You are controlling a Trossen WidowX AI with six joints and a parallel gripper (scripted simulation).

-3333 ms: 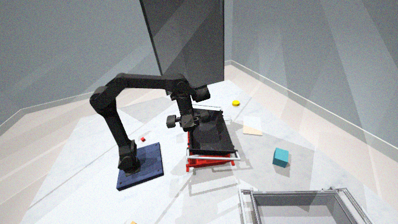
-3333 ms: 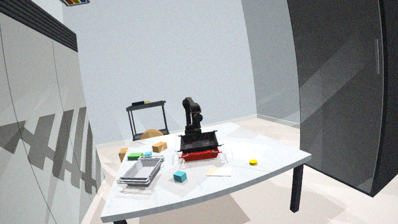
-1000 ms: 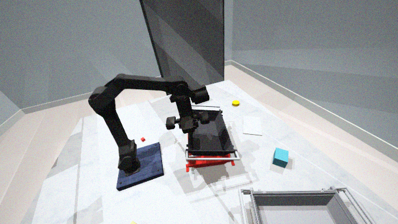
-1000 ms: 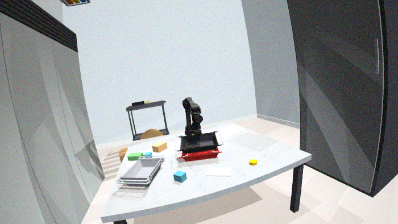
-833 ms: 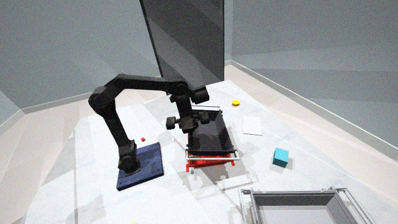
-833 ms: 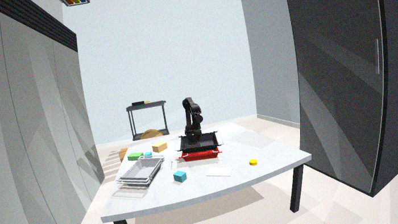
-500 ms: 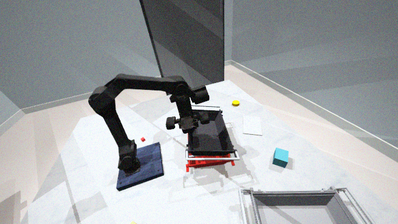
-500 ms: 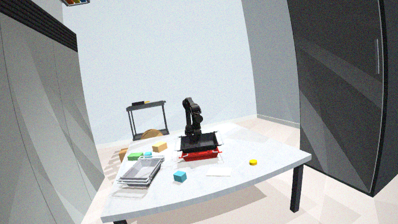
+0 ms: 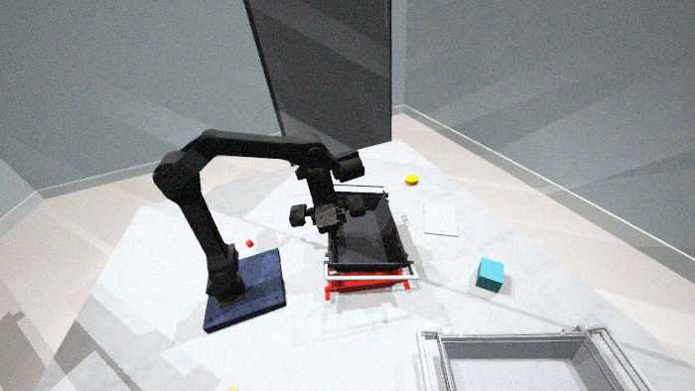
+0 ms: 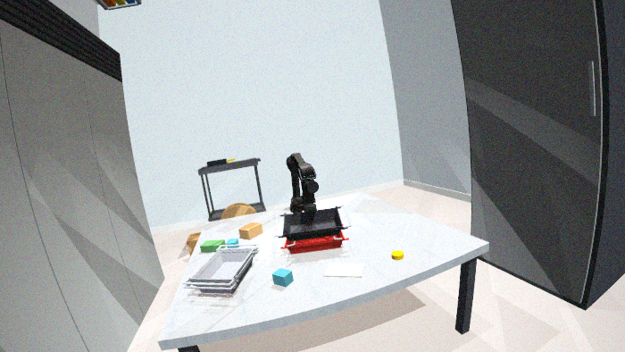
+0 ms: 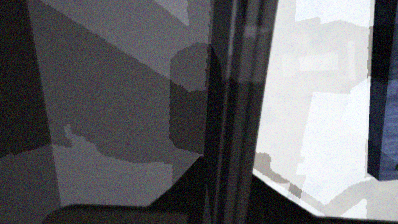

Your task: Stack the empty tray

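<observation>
Right now the black tray is 8 cm ahead of my gripper tip, 3 cm to the right of it and 1 cm above it. The rest, counted from my gripper tip: yellow disc (42 cm ahead, 20 cm to the left, 10 cm below); cream sheet (37 cm ahead, 11 cm below, 2 cm to the right).
</observation>
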